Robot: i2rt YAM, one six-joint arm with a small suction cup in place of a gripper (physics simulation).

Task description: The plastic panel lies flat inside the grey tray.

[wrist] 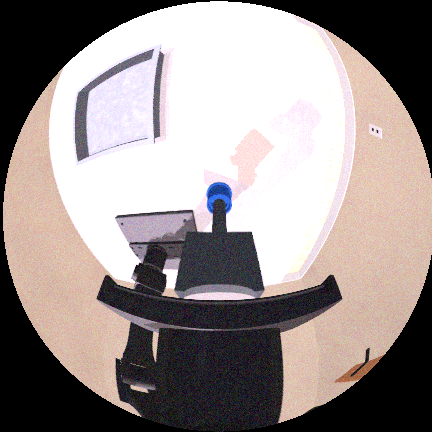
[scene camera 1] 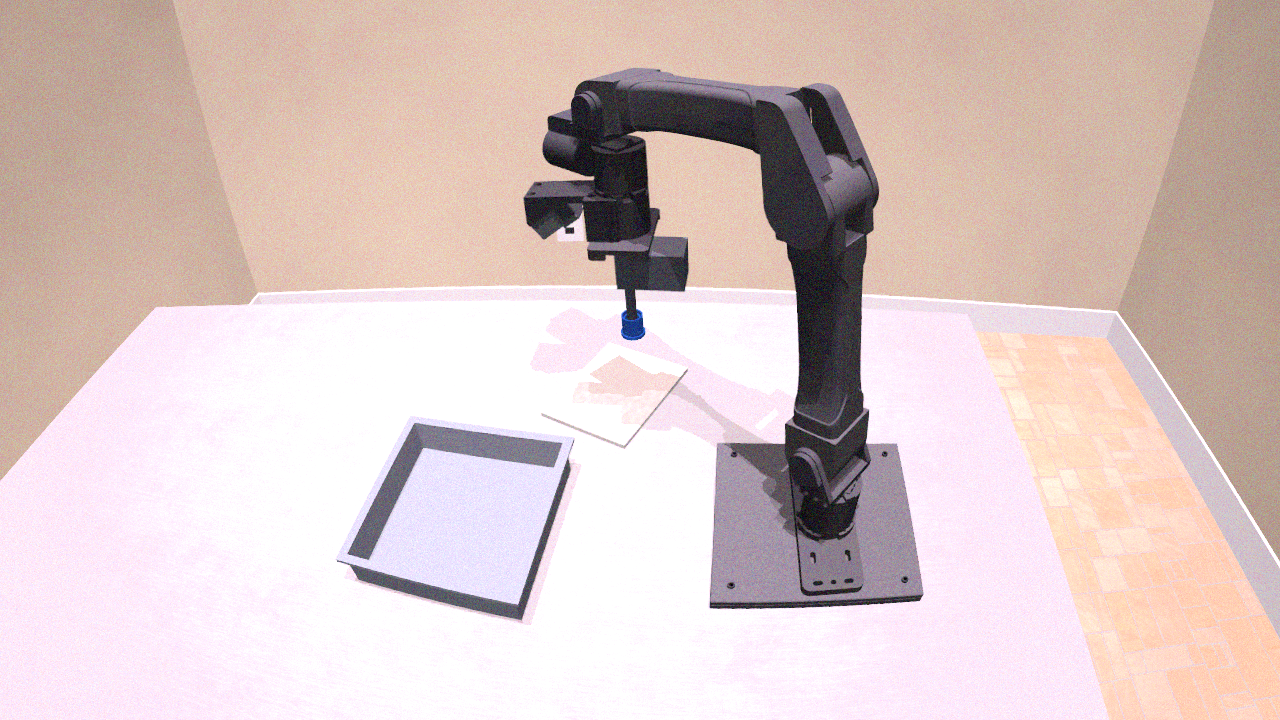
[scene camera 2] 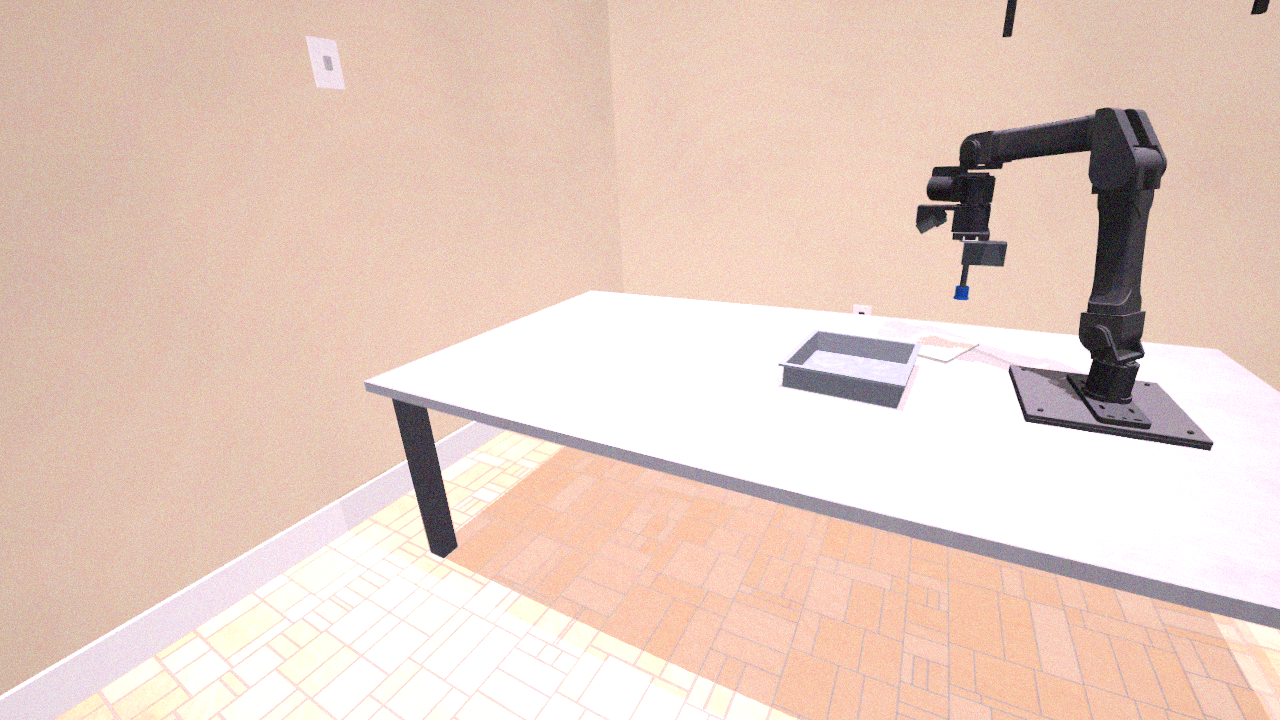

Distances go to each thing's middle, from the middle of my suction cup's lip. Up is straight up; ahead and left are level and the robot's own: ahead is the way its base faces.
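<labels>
From my suction cup: white plastic panel [scene camera 1: 615, 394], 4 cm to the right, 3 cm ahead, 13 cm below; grey tray [scene camera 1: 461, 514], 21 cm to the left, 20 cm ahead, 11 cm below.
</labels>
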